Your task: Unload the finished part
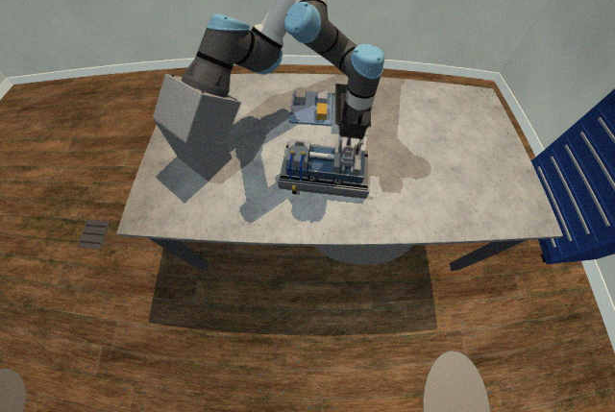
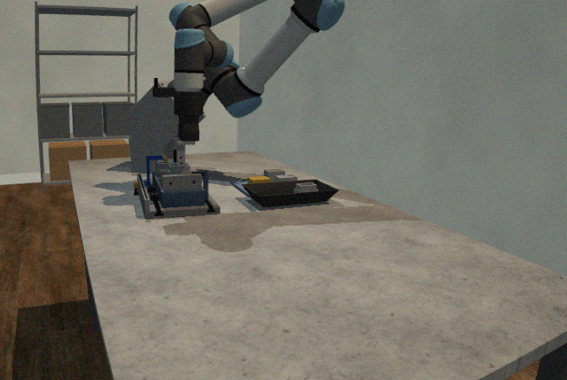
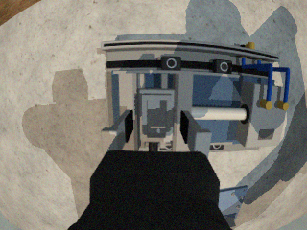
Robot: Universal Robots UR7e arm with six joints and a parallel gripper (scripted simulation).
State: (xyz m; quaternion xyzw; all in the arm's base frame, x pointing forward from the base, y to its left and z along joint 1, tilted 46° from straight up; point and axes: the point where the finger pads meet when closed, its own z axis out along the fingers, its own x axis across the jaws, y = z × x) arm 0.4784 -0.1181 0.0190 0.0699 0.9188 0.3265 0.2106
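The vise is 70 mm behind my hand and 90 mm below it. Round my hand: yellow block (110 mm behind, 260 mm to the left, 110 mm below); blue fixture plate (150 mm behind, 300 mm to the left, 130 mm below).
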